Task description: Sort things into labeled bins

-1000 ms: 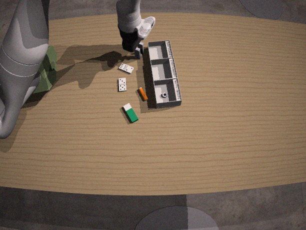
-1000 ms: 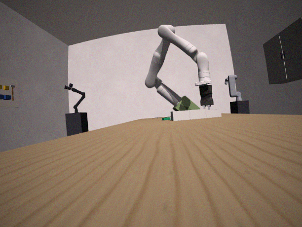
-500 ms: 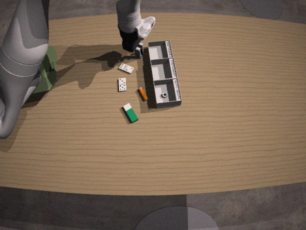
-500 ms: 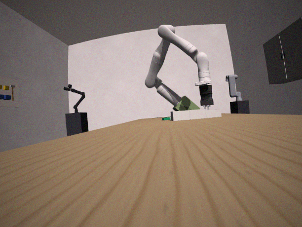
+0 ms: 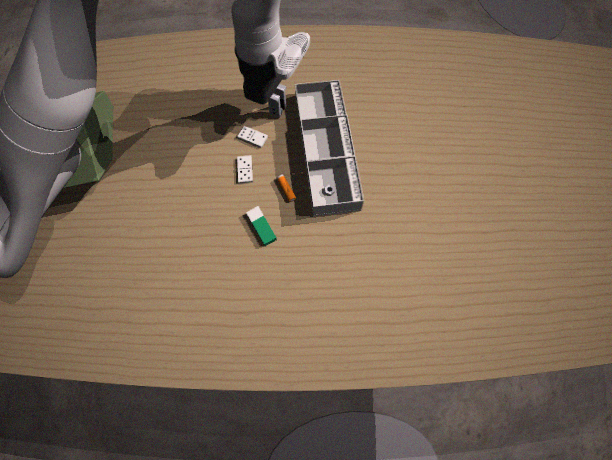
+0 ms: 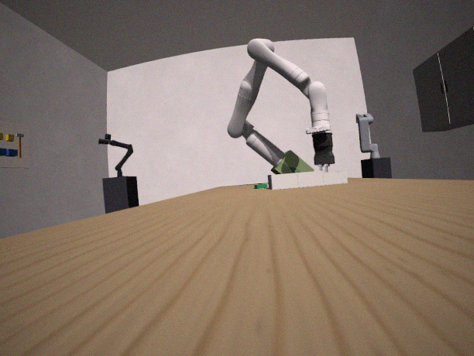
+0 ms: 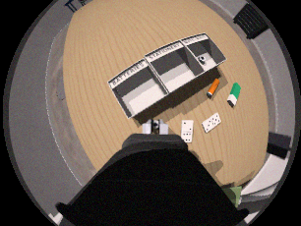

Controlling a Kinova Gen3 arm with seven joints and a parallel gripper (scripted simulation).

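Now: hand 22 cm to the left of the green block, 6 cm past it and 2 cm above it. Round my hand: orange battery: 16 cm to the right, 2 cm below, 1 cm behind.
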